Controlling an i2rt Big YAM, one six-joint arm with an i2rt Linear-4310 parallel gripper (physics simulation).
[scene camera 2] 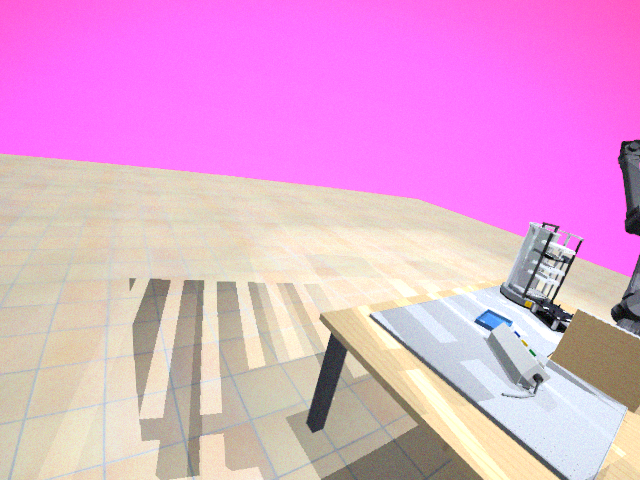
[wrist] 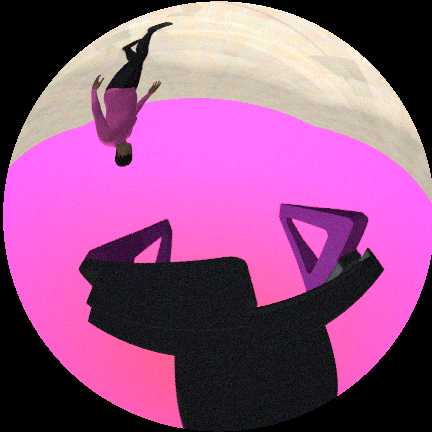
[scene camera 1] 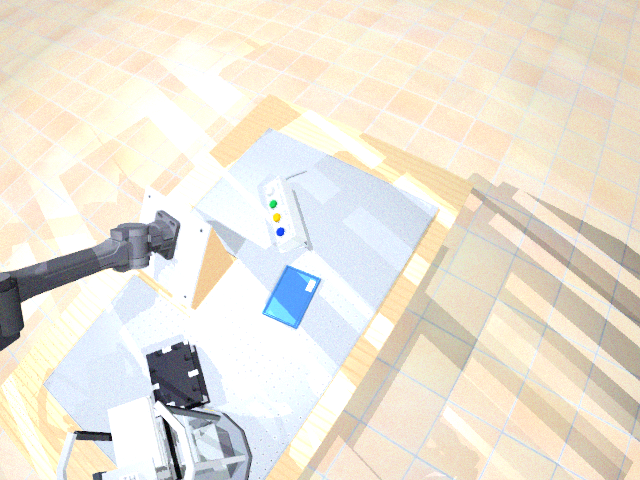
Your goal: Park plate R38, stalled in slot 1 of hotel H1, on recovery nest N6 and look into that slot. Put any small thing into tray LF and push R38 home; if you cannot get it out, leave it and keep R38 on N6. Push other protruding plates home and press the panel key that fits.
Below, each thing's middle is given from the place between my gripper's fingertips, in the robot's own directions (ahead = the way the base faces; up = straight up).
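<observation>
The slotted rack (scene camera 2: 521, 286) is where I measure from: my hand is 66 cm above the rack, 36 cm to the right of it and 11 cm short of it.
</observation>
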